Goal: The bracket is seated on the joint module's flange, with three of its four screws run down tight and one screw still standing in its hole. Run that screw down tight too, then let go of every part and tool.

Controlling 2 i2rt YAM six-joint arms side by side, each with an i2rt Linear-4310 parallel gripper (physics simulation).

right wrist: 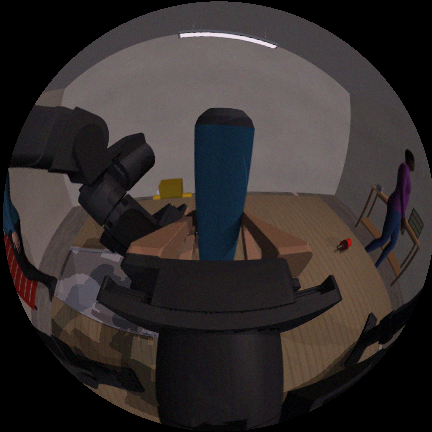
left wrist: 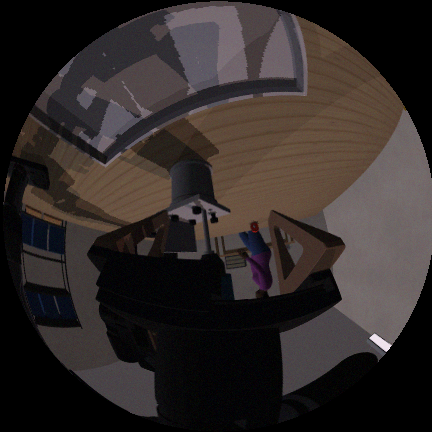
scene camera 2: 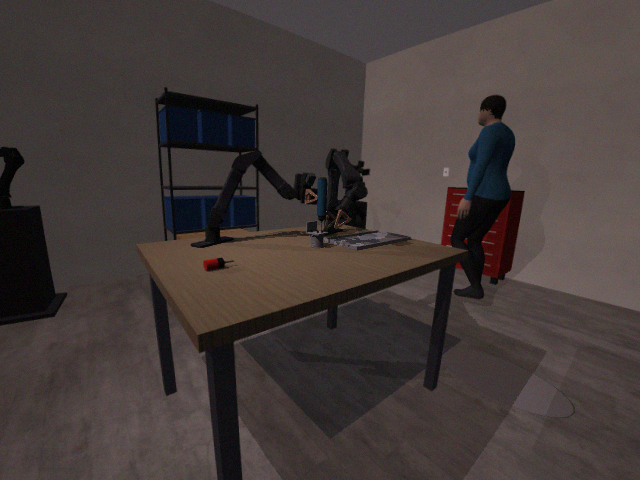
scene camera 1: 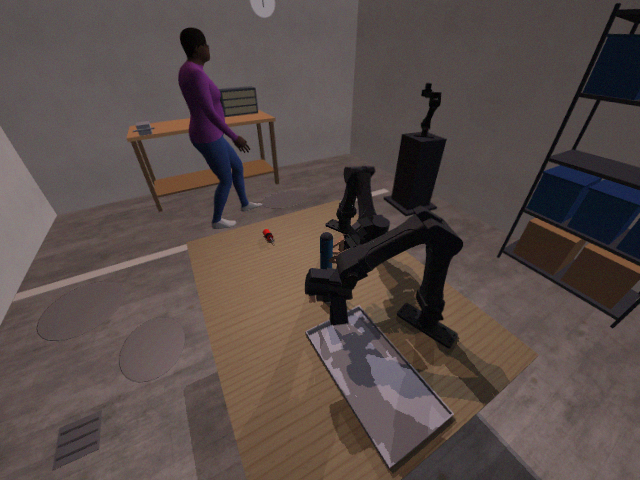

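The grey joint module stands on the table with the bracket on its flange. Dark screw heads show on the bracket plate in the left wrist view; one screw stands prouder than the others. My right gripper is shut on the blue screwdriver, held upright above the module. Its shaft reaches down to the plate; I cannot tell whether its tip meets a screw. My left gripper is open beside the module, with nothing between its fingers.
A red screwdriver lies on the table away from both arms. A grey tray lies beside the module, close to my left gripper. People stand beyond the table.
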